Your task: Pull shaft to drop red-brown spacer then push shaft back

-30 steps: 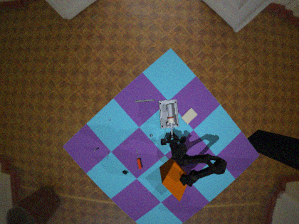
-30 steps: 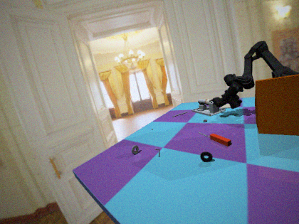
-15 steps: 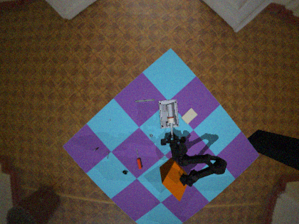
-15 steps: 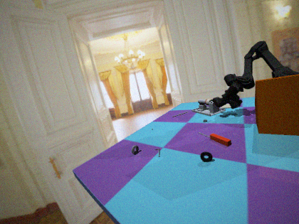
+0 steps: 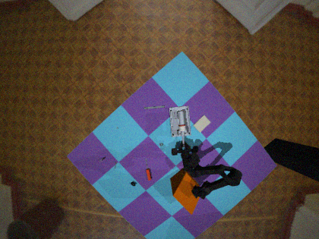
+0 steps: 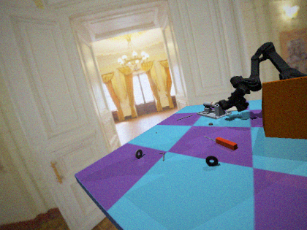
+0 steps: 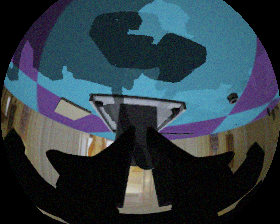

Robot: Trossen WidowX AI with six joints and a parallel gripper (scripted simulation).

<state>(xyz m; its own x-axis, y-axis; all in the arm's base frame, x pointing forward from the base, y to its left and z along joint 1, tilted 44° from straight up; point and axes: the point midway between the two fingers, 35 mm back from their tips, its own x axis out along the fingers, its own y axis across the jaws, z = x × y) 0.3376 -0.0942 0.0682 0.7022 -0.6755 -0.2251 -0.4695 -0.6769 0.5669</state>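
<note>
Right now my gripper tip is 40 mm short of the thin shaft, 20 mm to the left of it and 20 mm below it. From my gripper tip the other things lie so: card (200 mm to the right, 50 mm below, 10 mm ahead).
</note>
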